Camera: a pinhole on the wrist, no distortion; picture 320 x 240 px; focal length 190.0 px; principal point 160.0 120.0 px. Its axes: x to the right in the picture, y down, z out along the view. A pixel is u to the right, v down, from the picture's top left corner.
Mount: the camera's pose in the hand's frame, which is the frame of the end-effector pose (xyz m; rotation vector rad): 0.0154 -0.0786 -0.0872 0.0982 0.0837 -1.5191
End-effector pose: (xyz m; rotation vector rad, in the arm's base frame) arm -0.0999 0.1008 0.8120 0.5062 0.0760 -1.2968
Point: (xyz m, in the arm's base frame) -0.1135 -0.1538 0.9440
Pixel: 103 230
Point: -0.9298 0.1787 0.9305
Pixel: outside the picture
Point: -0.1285 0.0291 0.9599
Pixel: 70 119
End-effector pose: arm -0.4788 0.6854 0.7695 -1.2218 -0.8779 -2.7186
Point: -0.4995 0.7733 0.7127
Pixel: 194 69
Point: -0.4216 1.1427 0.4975
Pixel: outside the picture
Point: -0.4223 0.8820 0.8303
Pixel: 170 139
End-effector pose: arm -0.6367 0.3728 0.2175 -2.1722 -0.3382 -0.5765
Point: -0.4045 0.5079 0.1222
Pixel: 38 219
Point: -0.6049 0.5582 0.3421
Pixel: 249 202
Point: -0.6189 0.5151 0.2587
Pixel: 168 148
